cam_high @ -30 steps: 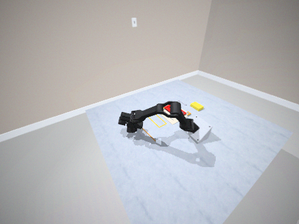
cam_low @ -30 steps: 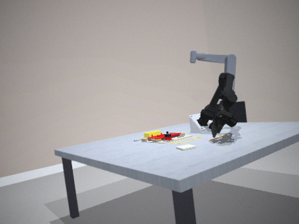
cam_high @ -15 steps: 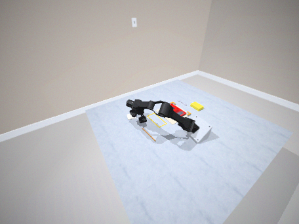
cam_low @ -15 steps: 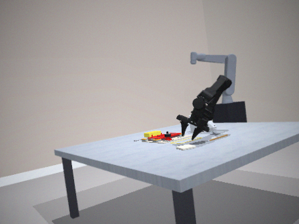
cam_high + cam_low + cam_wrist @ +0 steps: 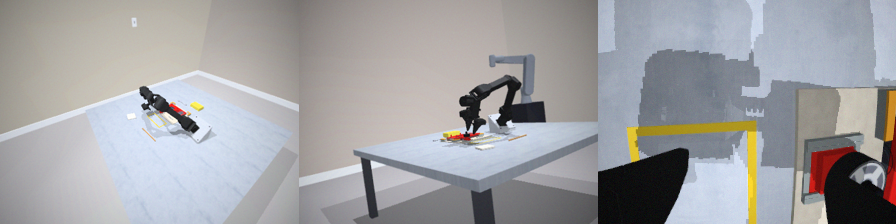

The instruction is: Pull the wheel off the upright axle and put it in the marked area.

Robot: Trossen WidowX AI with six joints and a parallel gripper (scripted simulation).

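Now: the wheel 20 mm behind my gripper tip, 80 mm to the right of it and 20 mm below it. From my gripper tip the other things lie so: orange stick 220 mm behind, 150 mm to the left, 60 mm below; then yellow block 100 mm behind, 430 mm to the right, 50 mm below; then white block 50 mm ahead, 210 mm to the left, 60 mm below.
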